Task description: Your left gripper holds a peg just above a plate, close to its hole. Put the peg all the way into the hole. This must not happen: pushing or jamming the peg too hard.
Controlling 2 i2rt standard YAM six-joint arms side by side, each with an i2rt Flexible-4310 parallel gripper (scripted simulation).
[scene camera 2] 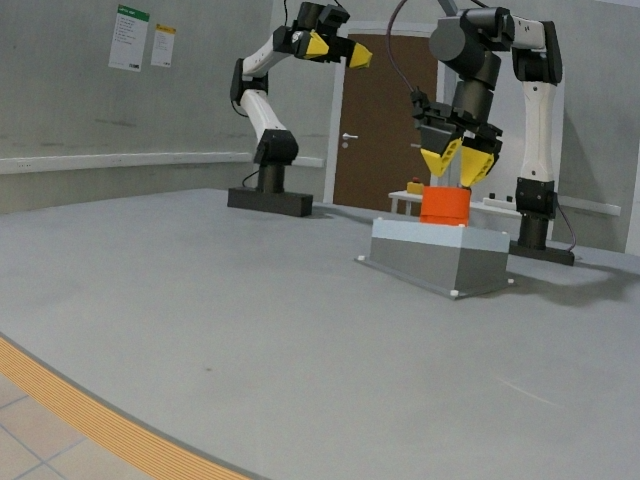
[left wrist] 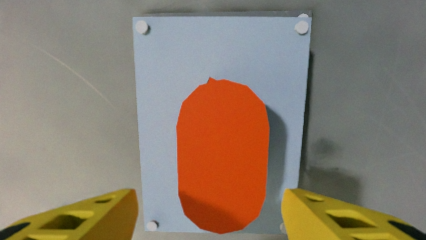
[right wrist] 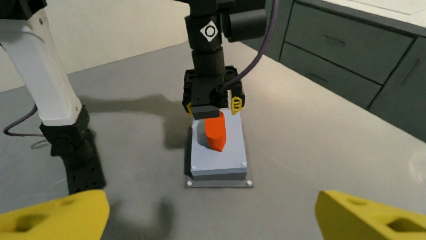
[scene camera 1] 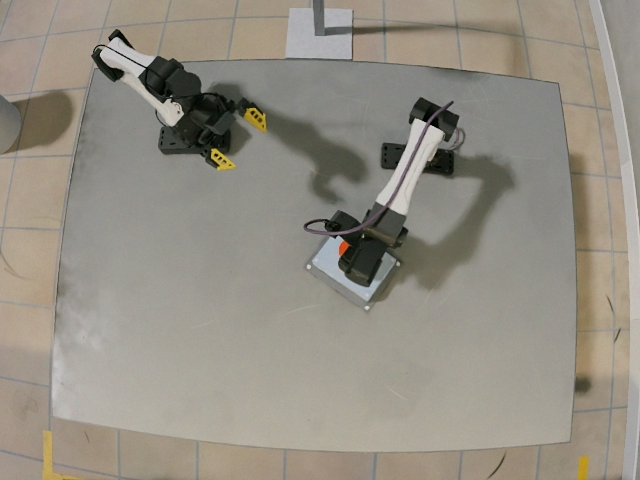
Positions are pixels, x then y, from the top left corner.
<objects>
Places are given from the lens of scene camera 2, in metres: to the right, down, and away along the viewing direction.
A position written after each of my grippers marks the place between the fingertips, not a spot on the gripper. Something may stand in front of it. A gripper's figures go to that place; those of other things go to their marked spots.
my left gripper [scene camera 2: 451, 181]: 0.18, -0.08, 0.62
my right gripper [scene camera 2: 348, 55]: 0.05, -0.35, 0.82
orange peg [scene camera 2: 450, 206]: 0.17, -0.04, 0.60
light blue plate [scene camera 2: 456, 236]: 0.16, 0.00, 0.54
arm base [scene camera 2: 250, 202]: -0.16, -0.09, 1.08
The marked spots on the arm base and the orange peg are 0.59 m apart.
</objects>
